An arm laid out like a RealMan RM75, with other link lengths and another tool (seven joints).
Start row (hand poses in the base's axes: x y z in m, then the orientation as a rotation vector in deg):
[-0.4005, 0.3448, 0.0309, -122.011, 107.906, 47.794]
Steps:
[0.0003, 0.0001, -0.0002, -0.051, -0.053, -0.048]
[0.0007, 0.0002, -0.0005, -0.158, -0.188, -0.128]
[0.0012, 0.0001, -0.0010, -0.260, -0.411, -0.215]
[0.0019, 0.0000, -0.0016, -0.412, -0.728, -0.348]
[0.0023, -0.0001, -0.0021, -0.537, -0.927, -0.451]
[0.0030, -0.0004, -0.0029, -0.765, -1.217, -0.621]
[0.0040, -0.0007, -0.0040, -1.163, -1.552, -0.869]
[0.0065, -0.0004, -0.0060, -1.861, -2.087, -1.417]
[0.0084, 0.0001, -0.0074, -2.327, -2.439, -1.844]
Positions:
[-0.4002, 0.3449, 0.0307, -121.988, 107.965, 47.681]
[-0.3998, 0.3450, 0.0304, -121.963, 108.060, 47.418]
[-0.3993, 0.3449, 0.0299, -121.929, 108.113, 47.050]
[-0.3986, 0.3448, 0.0293, -121.873, 108.202, 46.520]
[-0.3982, 0.3447, 0.0288, -121.833, 108.299, 46.161]
[-0.3975, 0.3444, 0.0280, -121.777, 108.494, 45.598]
[-0.3965, 0.3441, 0.0269, -121.729, 108.873, 44.833]
[-0.3940, 0.3444, 0.0249, -121.510, 109.658, 43.528]
[-0.3921, 0.3449, 0.0235, -121.290, 110.235, 42.650]

